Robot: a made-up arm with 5 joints. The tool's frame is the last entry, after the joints.
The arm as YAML. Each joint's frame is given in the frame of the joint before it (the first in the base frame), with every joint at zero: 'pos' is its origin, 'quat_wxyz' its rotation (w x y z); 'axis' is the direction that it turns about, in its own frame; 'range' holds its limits. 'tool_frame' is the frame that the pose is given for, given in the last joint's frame.
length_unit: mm
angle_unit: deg
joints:
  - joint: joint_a
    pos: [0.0, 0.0, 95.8]
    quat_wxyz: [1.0, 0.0, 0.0, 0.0]
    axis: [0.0, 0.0, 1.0]
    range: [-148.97, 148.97]
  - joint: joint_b
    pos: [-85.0, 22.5, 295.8]
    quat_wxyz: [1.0, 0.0, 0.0, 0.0]
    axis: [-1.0, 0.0, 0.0]
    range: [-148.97, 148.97]
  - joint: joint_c
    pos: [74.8, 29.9, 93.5]
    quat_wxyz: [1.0, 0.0, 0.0, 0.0]
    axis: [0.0, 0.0, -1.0]
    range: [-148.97, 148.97]
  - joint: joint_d
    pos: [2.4, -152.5, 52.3]
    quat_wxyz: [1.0, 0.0, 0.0, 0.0]
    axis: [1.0, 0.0, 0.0]
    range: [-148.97, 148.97]
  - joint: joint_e
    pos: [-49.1, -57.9, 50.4]
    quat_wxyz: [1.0, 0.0, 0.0, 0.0]
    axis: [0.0, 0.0, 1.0]
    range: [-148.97, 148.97]
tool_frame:
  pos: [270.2, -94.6, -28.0]
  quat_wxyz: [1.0, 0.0, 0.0, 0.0]
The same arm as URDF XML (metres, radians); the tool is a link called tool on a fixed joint. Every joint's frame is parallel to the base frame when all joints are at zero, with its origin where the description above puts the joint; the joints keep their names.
<robot name="arm">
<joint name="tool_joint" type="fixed"><parent link="link5"/><child link="tool"/><origin xyz="0.2702 -0.0946 -0.0280" rpy="0.0000 0.0000 0.0000"/></joint>
<joint name="joint_e" type="revolute"><parent link="link4"/><child link="link5"/><origin xyz="-0.0491 -0.0579 0.0504" rpy="0.0000 0.0000 0.0000"/><axis xyz="0 0 1"/><limit lower="-2.6000" upper="2.6000"/></joint>
<joint name="joint_d" type="revolute"><parent link="link3"/><child link="link4"/><origin xyz="0.0024 -0.1525 0.0523" rpy="0.0000 0.0000 0.0000"/><axis xyz="1 0 0"/><limit lower="-2.6000" upper="2.6000"/></joint>
<joint name="joint_c" type="revolute"><parent link="link2"/><child link="link3"/><origin xyz="0.0748 0.0299 0.0935" rpy="0.0000 0.0000 0.0000"/><axis xyz="0 0 -1"/><limit lower="-2.6000" upper="2.6000"/></joint>
<joint name="joint_b" type="revolute"><parent link="link1"/><child link="link2"/><origin xyz="-0.0850 0.0225 0.2958" rpy="0.0000 0.0000 0.0000"/><axis xyz="-1 0 0"/><limit lower="-2.6000" upper="2.6000"/></joint>
<joint name="joint_a" type="revolute"><parent link="base"/><child link="link1"/><origin xyz="0.0000 0.0000 0.0958" rpy="0.0000 0.0000 0.0000"/><axis xyz="0 0 1"/><limit lower="-2.6000" upper="2.6000"/></joint>
<link name="base"/>
<link name="link1"/>
<link name="link2"/>
<link name="link3"/>
<link name="link4"/>
<link name="link5"/>
<link name="tool"/>
</robot>

